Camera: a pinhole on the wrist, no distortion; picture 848 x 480 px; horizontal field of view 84.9 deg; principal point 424.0 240.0 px. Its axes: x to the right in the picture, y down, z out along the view. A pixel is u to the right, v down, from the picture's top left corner.
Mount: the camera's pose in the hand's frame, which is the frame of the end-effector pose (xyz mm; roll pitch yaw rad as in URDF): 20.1 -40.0 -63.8 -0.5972 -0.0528 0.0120
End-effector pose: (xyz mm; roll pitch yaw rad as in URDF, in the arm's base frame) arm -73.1 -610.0 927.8 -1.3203 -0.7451 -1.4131
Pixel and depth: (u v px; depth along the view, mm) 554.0 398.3 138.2
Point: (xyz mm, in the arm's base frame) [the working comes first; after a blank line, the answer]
In the camera's frame: 38.8 47.2 138.2

-16.1 -687.1 913.4
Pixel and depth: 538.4 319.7 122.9
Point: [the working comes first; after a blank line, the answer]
In the camera's frame: 30.3 21.1 122.9

-26.1 -662.3 929.7
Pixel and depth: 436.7 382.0 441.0
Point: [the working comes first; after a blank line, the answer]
In the camera's frame: 12.1 135.1 441.0

249.0 -742.5 749.8
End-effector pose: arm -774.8 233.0 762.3 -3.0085 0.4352 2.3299
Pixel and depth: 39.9 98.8 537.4
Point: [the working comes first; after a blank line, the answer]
In the camera's frame: -445.3 -163.7 537.4

-313.3 -165.4 536.5
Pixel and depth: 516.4 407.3 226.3
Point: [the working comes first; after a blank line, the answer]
In the camera's frame: 45.1 81.7 226.3

-676.5 337.6 648.8
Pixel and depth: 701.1 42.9 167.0
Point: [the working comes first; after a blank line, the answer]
In the camera's frame: 99.8 -71.0 167.0

-823.4 255.9 609.2
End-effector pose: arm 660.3 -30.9 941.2 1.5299 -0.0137 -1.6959
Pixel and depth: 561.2 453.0 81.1
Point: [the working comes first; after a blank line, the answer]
In the camera's frame: 24.0 37.3 81.1

673.1 -73.1 977.7
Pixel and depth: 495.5 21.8 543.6
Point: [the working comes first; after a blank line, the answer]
In the camera's frame: 83.9 -255.9 543.6

125.1 -34.5 1018.6
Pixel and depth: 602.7 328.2 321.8
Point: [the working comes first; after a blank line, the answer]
In the camera's frame: 124.1 61.2 321.8

479.8 -135.4 1142.8
